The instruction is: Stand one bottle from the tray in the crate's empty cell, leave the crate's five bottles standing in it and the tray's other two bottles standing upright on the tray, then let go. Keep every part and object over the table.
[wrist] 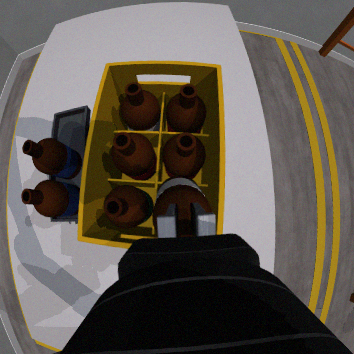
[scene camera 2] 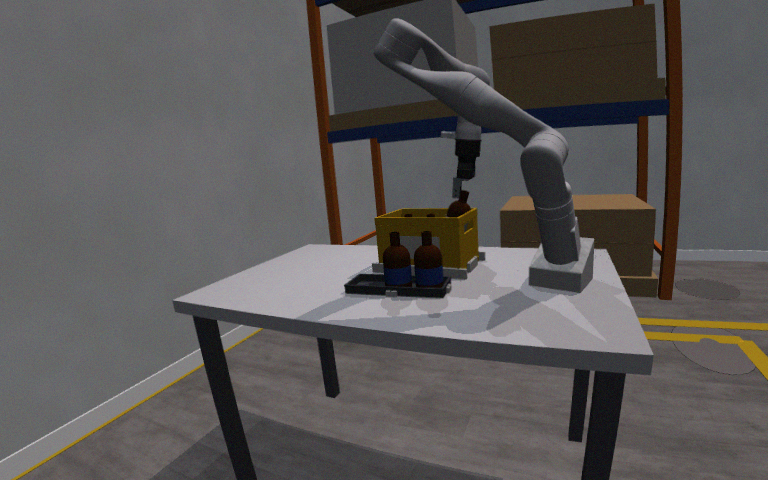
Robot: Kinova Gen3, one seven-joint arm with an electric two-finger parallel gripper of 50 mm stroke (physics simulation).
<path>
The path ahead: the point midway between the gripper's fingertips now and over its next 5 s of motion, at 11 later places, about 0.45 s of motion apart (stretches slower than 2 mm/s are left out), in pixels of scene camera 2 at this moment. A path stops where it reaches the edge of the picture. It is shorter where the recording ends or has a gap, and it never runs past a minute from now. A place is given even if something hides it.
My gripper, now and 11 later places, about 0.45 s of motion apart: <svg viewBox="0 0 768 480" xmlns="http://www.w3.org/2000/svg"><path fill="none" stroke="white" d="M456 197L455 197L455 199L454 201L453 200L454 197L457 197L458 199L459 201L460 191L462 173L463 163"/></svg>
</path>
